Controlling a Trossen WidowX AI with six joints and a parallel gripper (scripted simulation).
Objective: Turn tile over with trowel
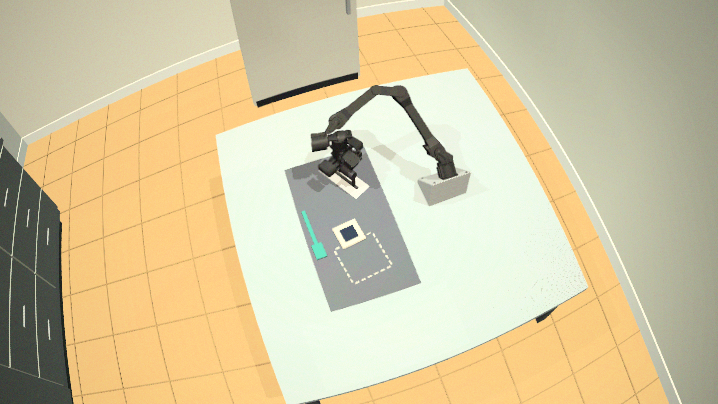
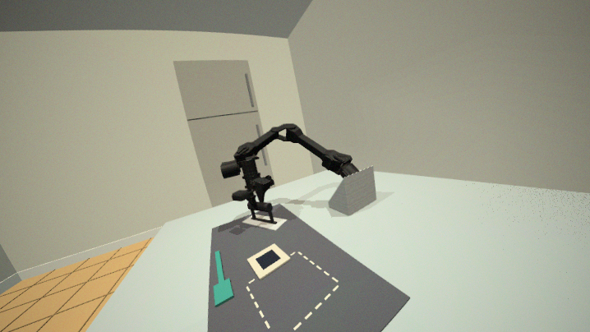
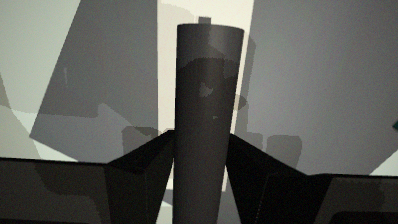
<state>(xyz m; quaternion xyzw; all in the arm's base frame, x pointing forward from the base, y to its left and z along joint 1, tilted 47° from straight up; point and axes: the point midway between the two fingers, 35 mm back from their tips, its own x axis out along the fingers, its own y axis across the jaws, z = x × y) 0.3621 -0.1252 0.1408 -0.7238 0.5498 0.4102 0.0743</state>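
Right now my gripper tip is 4 cm short of the grey mat, 20 cm to the right of it and 8 cm above it. From my gripper tip the other things lie so: square tile (5 cm ahead, 24 cm to the left, 6 cm below); green trowel (18 cm ahead, 23 cm to the left, 6 cm below).
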